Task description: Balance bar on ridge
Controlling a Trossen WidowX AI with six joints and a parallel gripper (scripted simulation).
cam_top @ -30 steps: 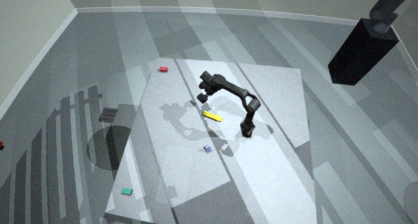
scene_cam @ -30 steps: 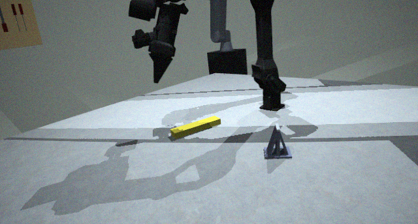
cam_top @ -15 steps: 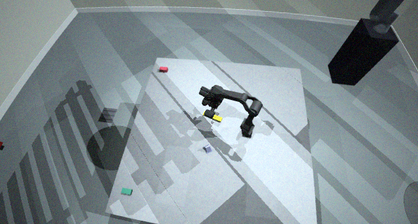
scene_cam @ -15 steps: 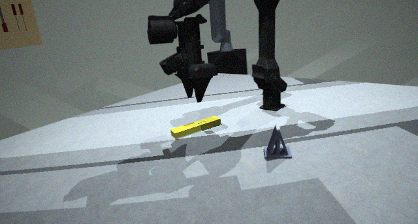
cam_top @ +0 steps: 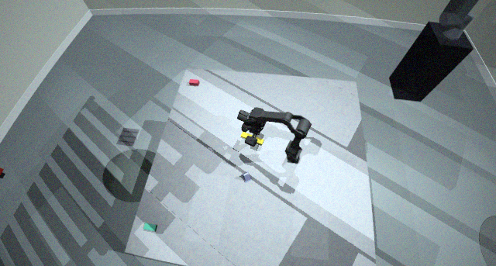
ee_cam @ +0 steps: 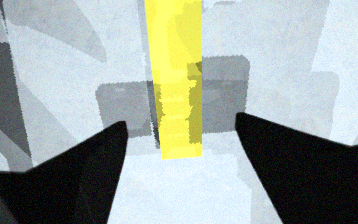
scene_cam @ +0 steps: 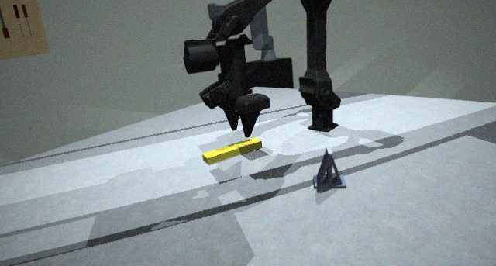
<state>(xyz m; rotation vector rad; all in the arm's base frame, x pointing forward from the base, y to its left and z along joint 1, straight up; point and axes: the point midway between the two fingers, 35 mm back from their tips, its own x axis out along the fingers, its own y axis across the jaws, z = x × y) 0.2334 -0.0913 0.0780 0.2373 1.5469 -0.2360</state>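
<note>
The yellow bar is 40 mm below my gripper tip, 20 mm ahead of it and 10 mm to the right of it. Also, from my gripper tip: red block (510 mm ahead, 410 mm to the right, 30 mm below); then green block (590 mm to the left, 510 mm ahead, 40 mm below).
</note>
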